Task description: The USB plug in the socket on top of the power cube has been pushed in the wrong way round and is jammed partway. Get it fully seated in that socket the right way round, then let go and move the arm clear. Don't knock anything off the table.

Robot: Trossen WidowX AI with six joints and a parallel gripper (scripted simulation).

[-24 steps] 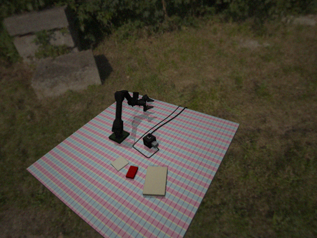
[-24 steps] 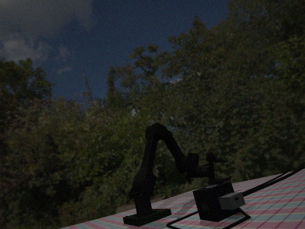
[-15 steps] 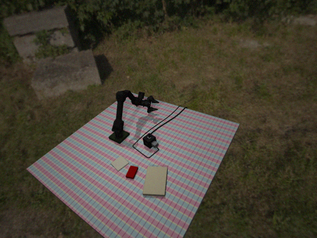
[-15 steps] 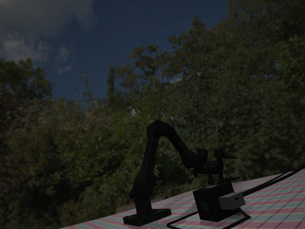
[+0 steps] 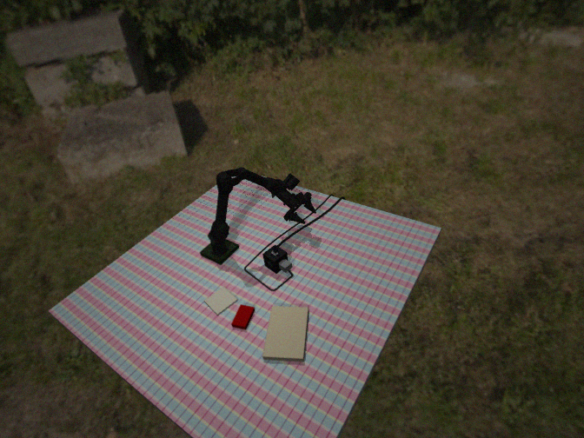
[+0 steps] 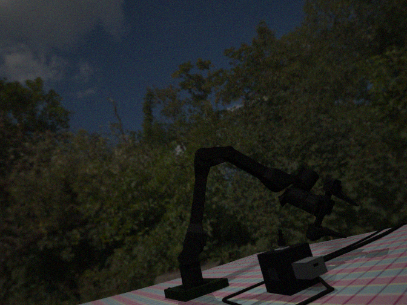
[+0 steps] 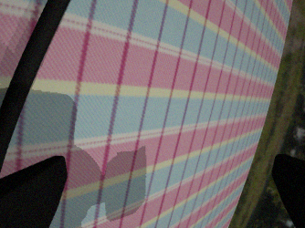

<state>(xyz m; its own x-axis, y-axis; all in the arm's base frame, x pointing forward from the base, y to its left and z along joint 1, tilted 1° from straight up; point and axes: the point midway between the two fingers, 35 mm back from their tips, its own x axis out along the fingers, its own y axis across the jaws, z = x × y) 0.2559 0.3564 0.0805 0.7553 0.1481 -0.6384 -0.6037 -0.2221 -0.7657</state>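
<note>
My gripper tip is now 280 mm to the left of the dark USB plug and 20 mm below it. Also, from my gripper tip: red block: 580 mm to the right, 60 mm below, 60 mm ahead; beige board: 540 mm to the right, 250 mm ahead, 60 mm below.
</note>
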